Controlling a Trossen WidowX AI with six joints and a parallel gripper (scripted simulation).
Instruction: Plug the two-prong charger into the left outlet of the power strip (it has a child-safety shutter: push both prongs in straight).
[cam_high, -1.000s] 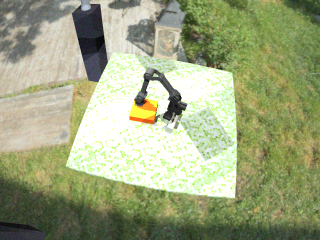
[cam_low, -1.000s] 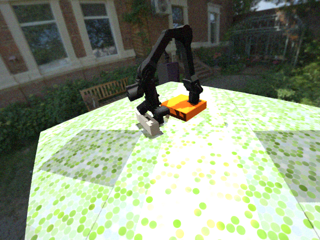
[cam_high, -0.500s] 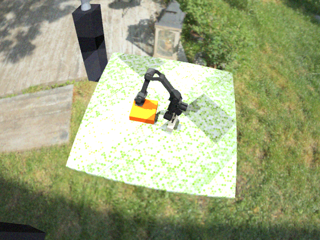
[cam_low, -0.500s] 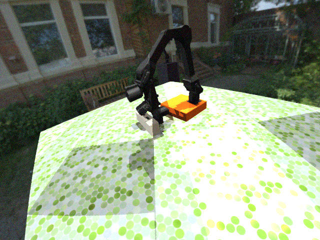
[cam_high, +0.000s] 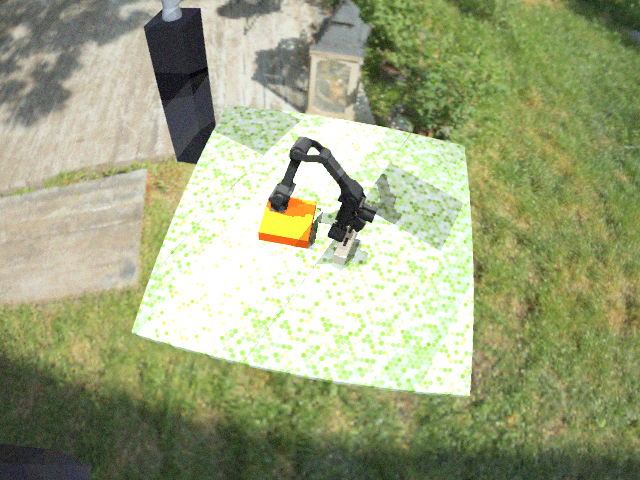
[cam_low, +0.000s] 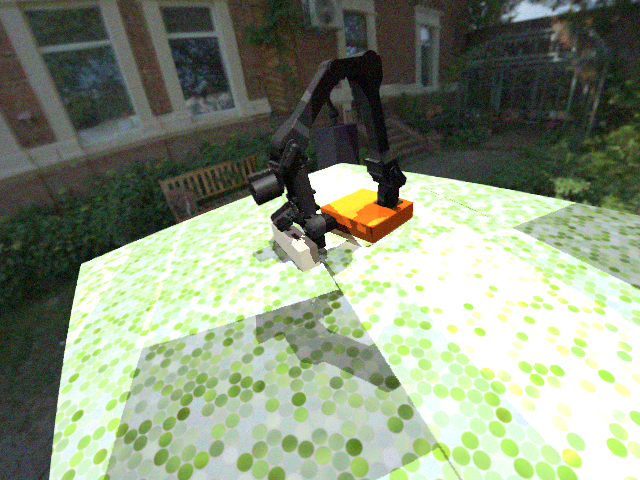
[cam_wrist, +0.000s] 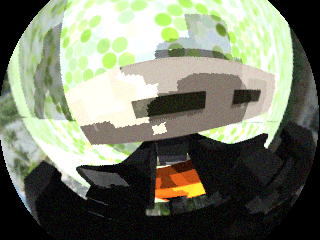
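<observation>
Now: gripper tip 20 mm short of the two-prong charger and 10 mm below it.
</observation>
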